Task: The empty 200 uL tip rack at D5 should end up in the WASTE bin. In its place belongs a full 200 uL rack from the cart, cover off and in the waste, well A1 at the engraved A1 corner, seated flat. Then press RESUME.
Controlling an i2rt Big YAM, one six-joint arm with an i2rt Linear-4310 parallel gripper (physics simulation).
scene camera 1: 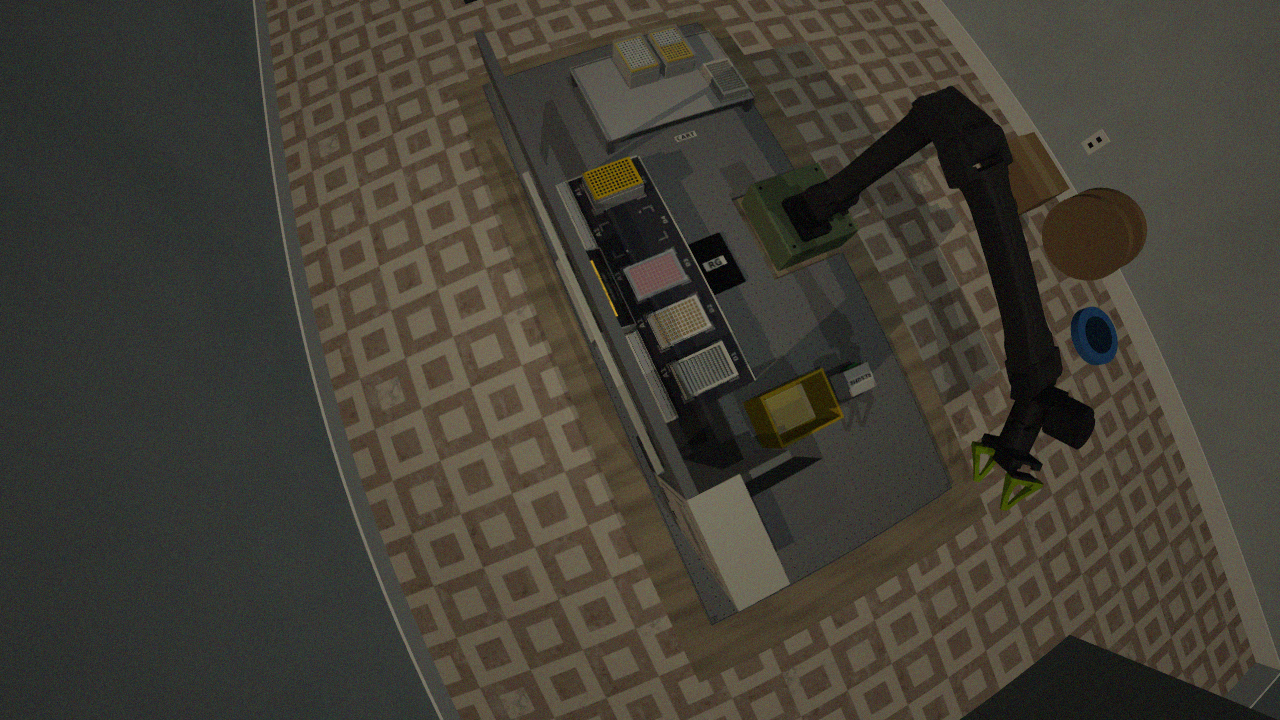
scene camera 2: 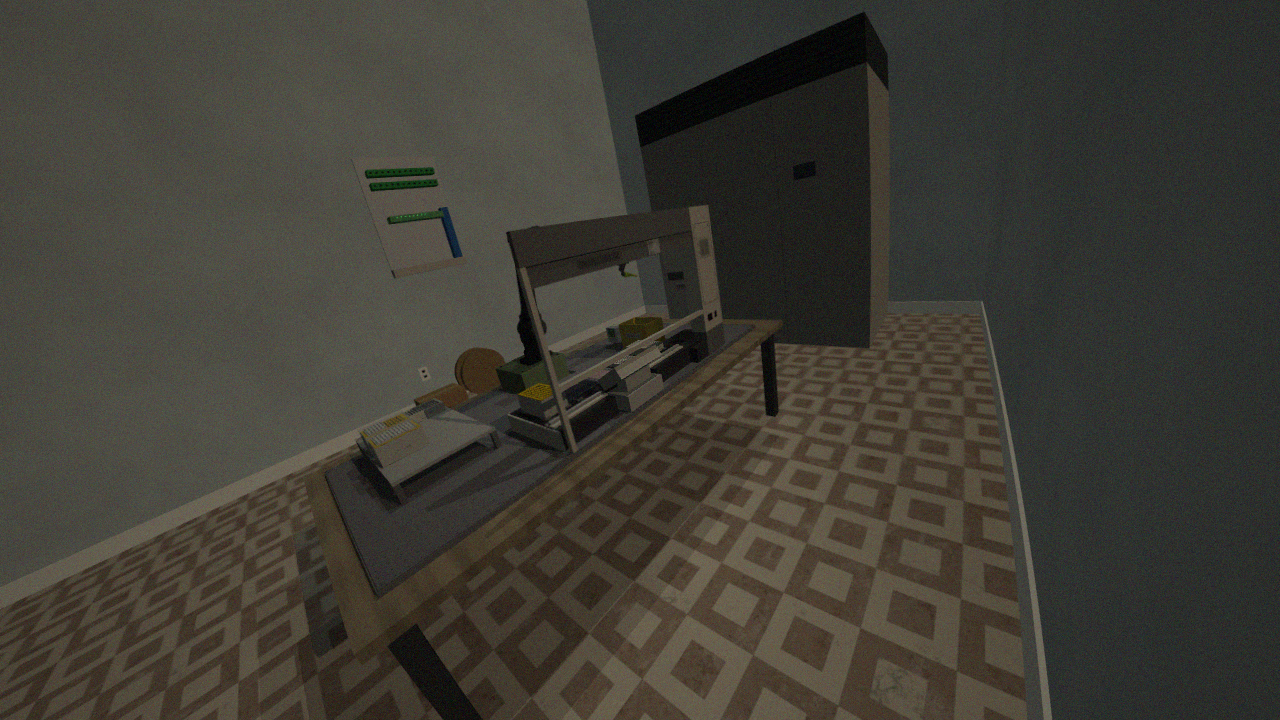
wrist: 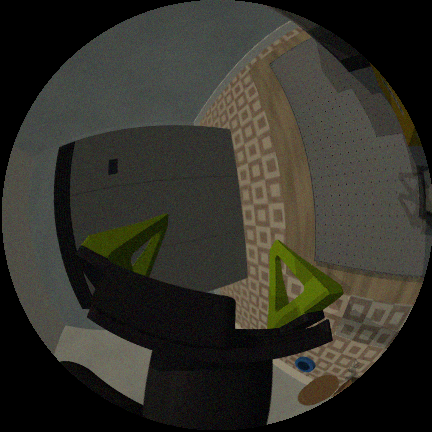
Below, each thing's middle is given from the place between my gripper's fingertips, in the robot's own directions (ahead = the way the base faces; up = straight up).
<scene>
The tan rack [scene camera 1: 675,323] is 57 cm to the right of my hand, 35 cm ahead of it and 27 cm below it.
</scene>
